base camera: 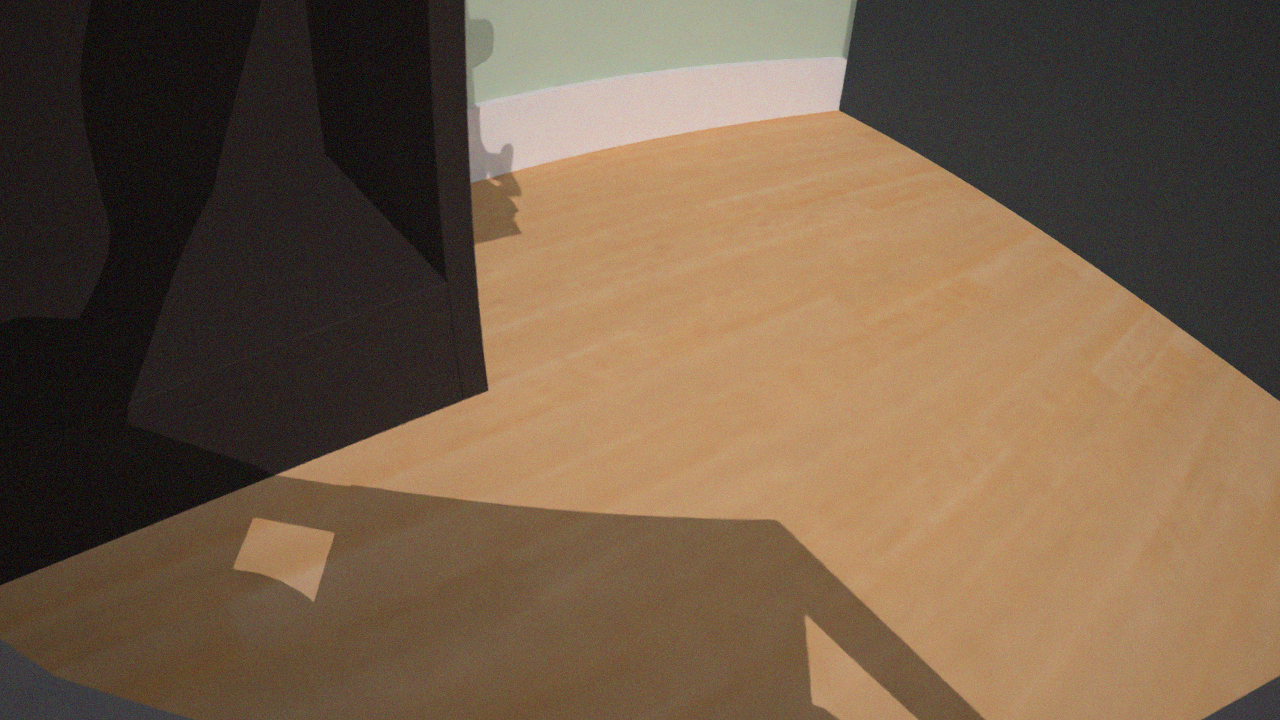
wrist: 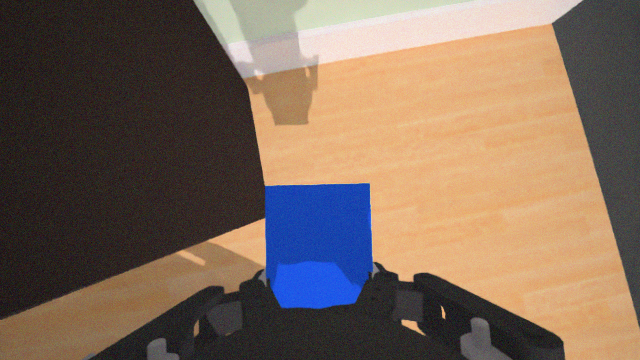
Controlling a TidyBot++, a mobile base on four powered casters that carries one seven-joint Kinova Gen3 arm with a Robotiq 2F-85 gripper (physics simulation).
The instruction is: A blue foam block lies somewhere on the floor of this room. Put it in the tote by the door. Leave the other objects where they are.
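Places are measured from the arm's base along level axes (x right, y ahead, z up), in metres.
Where they show: gripper, between the fingertips: (wrist: 319, 272).
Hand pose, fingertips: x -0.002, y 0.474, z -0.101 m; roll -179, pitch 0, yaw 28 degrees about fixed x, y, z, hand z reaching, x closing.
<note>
After its pixels a point has its place.
The blue foam block (wrist: 318, 230) @(z -0.064, x -0.017, y 0.505 m) is between the two fingers of my gripper (wrist: 319, 272) @(z -0.101, x -0.002, y 0.474 m) in the wrist view. The gripper is shut on it, with a fingertip against each side. The block is held up above the wooden floor; the shadow of the gripper falls well away from it, at the foot of the wall. Neither the gripper nor the block shows in the base camera view. The tote by the door does not show in either view.
A large dark piece of furniture (base camera: 375, 349) @(z -0.326, x -0.158, y 0.405 m) (wrist: 125, 150) @(z -0.061, x -0.136, y 0.501 m) stands at the left. A pale green wall with a white baseboard (base camera: 662, 111) @(z -0.360, x 0.019, y 0.903 m) (wrist: 400, 37) @(z -0.355, x -0.006, y 0.885 m) runs across the back. A dark grey surface (base camera: 1118, 134) @(z -0.230, x 0.548, y 0.750 m) (wrist: 610, 100) @(z -0.342, x 0.418, y 0.931 m) bounds the right side.
</note>
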